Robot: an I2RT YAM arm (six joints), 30 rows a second.
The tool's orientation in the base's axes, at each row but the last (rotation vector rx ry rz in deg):
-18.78, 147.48, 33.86
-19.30, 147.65, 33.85
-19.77, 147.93, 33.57
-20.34, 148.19, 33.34
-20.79, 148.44, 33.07
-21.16, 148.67, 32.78
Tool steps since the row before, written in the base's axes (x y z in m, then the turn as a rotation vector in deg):
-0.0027, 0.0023, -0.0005, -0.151, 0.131, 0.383
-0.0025, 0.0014, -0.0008, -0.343, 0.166, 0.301
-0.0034, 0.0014, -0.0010, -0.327, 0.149, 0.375
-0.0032, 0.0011, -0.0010, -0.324, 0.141, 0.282
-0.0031, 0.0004, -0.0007, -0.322, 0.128, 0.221
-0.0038, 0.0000, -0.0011, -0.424, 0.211, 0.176
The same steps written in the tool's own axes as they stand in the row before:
0.0023, 0.0027, 0.0004, -0.077, 0.298, -0.303
0.0024, 0.0018, 0.0003, 0.124, 0.364, -0.297
0.0032, 0.0020, 0.0001, 0.076, 0.369, -0.358
0.0031, 0.0017, 0.0001, 0.120, 0.330, -0.285
0.0029, 0.0012, -0.0004, 0.150, 0.297, -0.241
0.0038, 0.0010, -0.0005, 0.246, 0.390, -0.205

